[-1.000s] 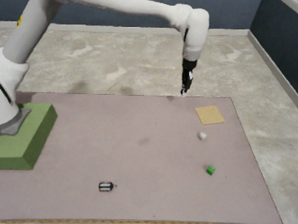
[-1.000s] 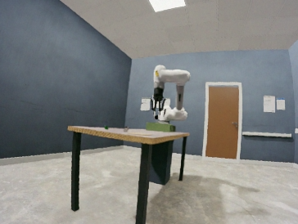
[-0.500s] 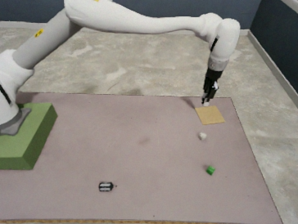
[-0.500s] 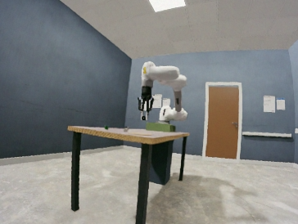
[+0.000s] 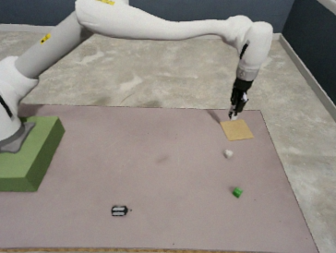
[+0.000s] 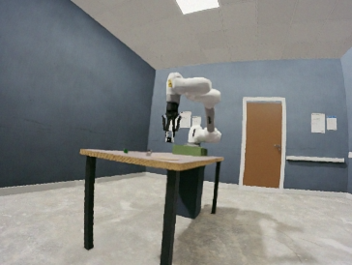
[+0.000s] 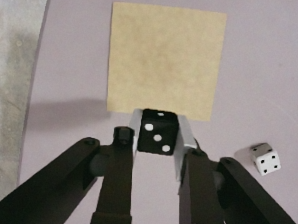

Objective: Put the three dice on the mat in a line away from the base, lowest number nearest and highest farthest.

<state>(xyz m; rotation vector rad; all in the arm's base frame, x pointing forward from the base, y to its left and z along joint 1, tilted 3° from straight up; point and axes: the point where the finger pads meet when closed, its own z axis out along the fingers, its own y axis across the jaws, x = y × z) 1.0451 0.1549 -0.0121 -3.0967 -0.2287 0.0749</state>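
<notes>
The mat is 130 mm below my hand, 50 mm ahead of it and 10 mm to the left of it. Also, from my hand: white die (170 mm to the right, 120 mm below, 30 mm behind); then black die (20 mm below); then green die (370 mm to the right, 120 mm below, 30 mm behind).
</notes>
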